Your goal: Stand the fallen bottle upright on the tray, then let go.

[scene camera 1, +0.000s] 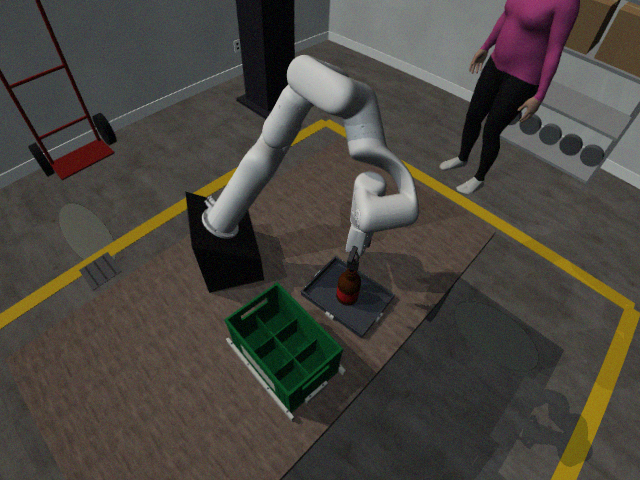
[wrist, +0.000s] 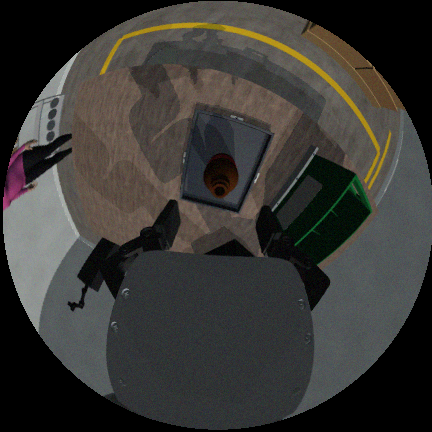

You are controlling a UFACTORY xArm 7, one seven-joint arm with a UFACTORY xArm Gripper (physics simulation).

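Places are measured from the arm's base along level axes (x ahead, y left, z up), in millimetres.
Where they show: gripper, fingertip midpoint: [scene camera 1: 358, 256] [wrist: 218, 213]; arm's base, link origin: [scene camera 1: 219, 223].
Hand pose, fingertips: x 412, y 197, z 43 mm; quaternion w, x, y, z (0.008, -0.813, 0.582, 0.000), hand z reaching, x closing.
Each offset is from my fingertips to the centre of the thing. "spot": to the spot under its first point. Level surfaces: height alone.
A brown bottle @[dx -12, dy -2, dz -154 mm] [scene camera 1: 348, 287] [wrist: 220, 175] with a red band low on its body stands upright on the dark grey tray @[spot: dx +97, dy -28, dz -232 mm] [scene camera 1: 366, 321] [wrist: 257, 135]. In the wrist view its neck points up toward the camera. My gripper [scene camera 1: 353, 264] [wrist: 218, 213] is open and empty. In the wrist view its two black fingers are spread wide, with the bottle beyond them and apart from them. In the scene view the fingers are above the bottle's top; whether there is a gap above the neck is hard to tell there.
A green crate @[dx +4, dy -299, dz -149 mm] [scene camera 1: 334, 349] [wrist: 357, 176] with several compartments stands beside the tray, on the brown mat @[dz -237 mm] [scene camera 1: 155, 372] [wrist: 105, 115]. The black arm base [scene camera 1: 227, 268] is behind the crate. A person [scene camera 1: 516, 77] in a pink top stands beyond the yellow floor line.
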